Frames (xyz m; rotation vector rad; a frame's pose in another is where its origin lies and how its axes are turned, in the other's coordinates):
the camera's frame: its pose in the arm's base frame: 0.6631 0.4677 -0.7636 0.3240 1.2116 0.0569
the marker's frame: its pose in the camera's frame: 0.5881 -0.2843 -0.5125 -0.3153 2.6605 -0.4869
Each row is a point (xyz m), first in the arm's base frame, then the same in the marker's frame.
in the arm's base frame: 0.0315 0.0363 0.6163
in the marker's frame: 1.7077 0.2961 -1.3773
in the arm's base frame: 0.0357 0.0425 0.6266
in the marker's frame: 1.7088 0.3033 -1.3878
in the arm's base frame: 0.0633 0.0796 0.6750
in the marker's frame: 1.7053 0.3424 -1.4420
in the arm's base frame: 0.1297 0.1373 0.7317
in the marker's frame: 1.6723 0.3914 -1.5284
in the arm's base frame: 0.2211 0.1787 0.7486
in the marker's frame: 1.6041 0.4078 -1.6021
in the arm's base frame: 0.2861 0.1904 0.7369
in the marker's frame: 1.5478 0.3969 -1.6369
